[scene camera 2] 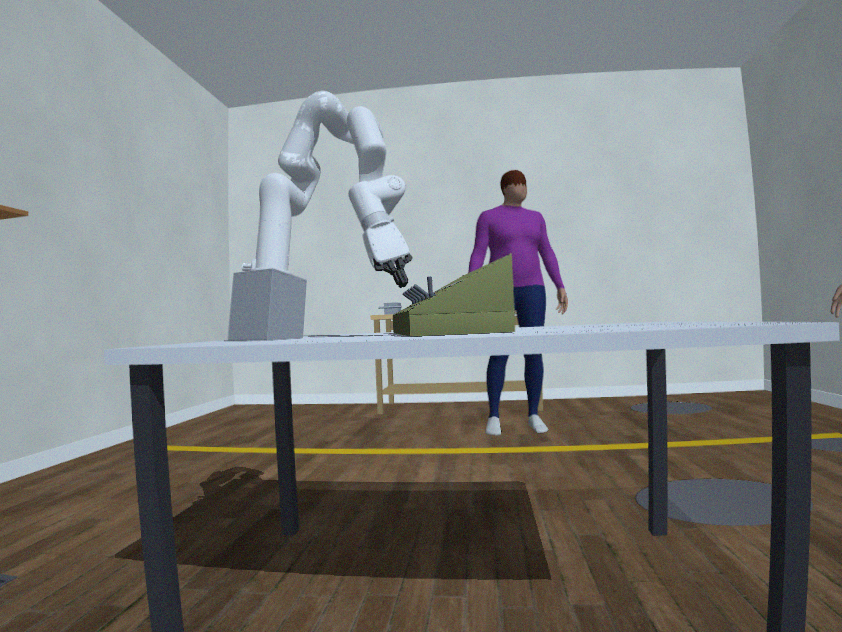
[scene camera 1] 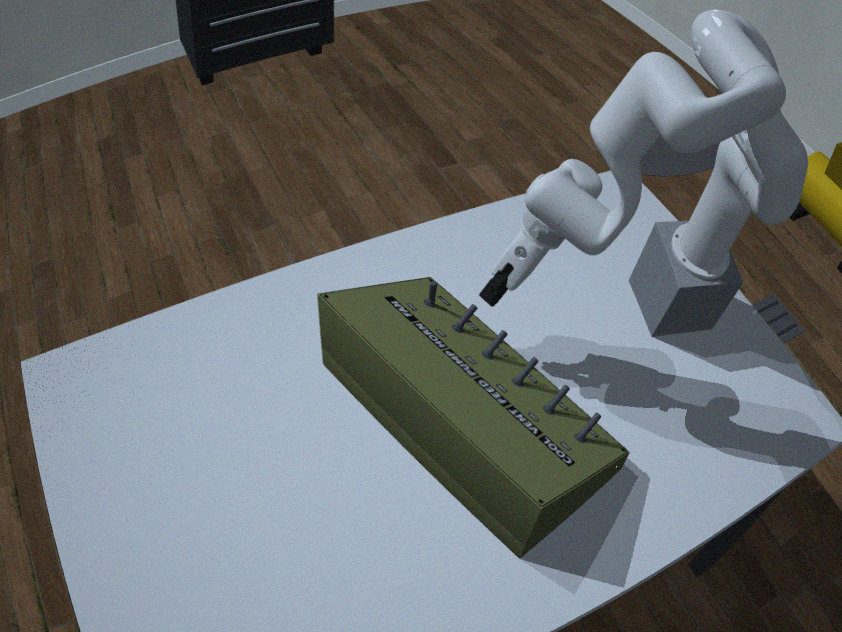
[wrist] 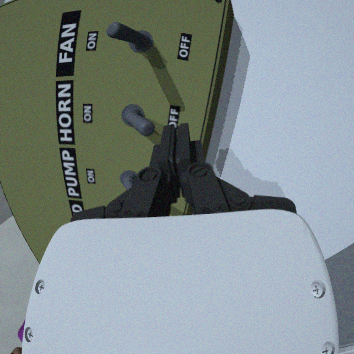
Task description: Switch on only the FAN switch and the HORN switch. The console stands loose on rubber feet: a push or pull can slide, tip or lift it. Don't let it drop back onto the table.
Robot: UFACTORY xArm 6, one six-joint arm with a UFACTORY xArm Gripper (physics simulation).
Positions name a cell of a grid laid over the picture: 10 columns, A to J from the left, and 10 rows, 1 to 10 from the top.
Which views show my gripper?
Scene camera 2, scene camera 1 and the wrist view: all of them.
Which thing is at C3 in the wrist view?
An olive console.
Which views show the olive console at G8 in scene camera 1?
Scene camera 2, scene camera 1 and the wrist view: all of them.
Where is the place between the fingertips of my gripper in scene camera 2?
At E5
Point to an olive console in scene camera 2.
F5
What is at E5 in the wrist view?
My gripper.
